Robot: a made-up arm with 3 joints.
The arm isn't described. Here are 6 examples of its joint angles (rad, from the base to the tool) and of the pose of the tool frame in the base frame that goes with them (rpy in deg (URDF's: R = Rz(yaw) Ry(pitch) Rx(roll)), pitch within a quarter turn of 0, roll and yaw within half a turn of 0; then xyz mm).
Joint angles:
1: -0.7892 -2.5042 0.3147
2: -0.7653 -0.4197 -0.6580
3: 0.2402 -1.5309 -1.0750
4: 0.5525 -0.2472 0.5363
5: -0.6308 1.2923 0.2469
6: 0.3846 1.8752 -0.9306
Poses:
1: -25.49 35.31 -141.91 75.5 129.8 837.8
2: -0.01 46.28 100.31 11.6 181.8 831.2
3: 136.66 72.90 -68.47 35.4 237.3 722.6
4: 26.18 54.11 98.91 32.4 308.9 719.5
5: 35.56 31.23 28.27 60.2 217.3 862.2
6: -68.08 42.06 -115.30 80.8 271.8 683.7
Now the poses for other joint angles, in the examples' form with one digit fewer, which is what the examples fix.
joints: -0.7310 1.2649 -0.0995
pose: 46.2 46.2 43.2 63 208 856
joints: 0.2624 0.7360 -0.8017
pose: -113.6 54.2 -87.7 50 291 701
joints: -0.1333 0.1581 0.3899
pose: 18.0 27.6 78.2 25 270 817
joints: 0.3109 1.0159 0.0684
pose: -35.3 47.2 -13.7 65 316 722
